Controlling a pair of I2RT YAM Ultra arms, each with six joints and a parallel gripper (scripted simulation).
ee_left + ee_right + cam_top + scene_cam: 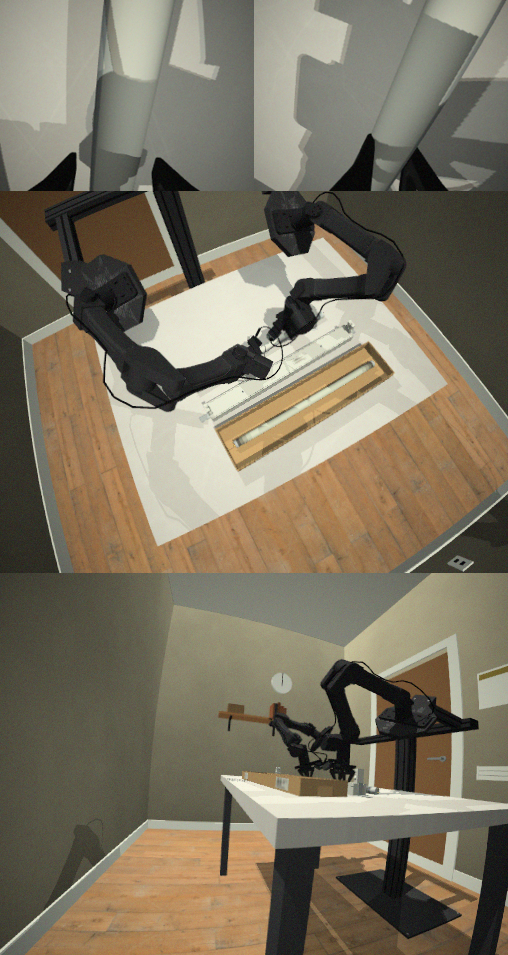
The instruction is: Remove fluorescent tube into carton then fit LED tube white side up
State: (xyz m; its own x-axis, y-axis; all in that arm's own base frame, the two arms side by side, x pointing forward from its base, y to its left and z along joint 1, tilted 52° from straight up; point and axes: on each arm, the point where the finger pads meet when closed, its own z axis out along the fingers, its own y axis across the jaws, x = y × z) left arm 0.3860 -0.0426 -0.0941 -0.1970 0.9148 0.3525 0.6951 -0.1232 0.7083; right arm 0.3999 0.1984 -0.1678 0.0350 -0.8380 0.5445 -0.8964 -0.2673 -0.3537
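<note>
My left hand is 10 mm short of the LED tube and 120 mm to the left of it. Also, from my left hand: brown carton (280 mm ahead, 80 mm to the right, 10 mm above); old fluorescent tube (270 mm ahead, 80 mm to the right).
Now: the LED tube 1 cm behind my right hand, 12 cm to the left of it and 1 cm below it. Also, from my right hand: brown carton: 25 cm ahead, 16 cm to the left; then old fluorescent tube: 25 cm ahead, 16 cm to the left.
</note>
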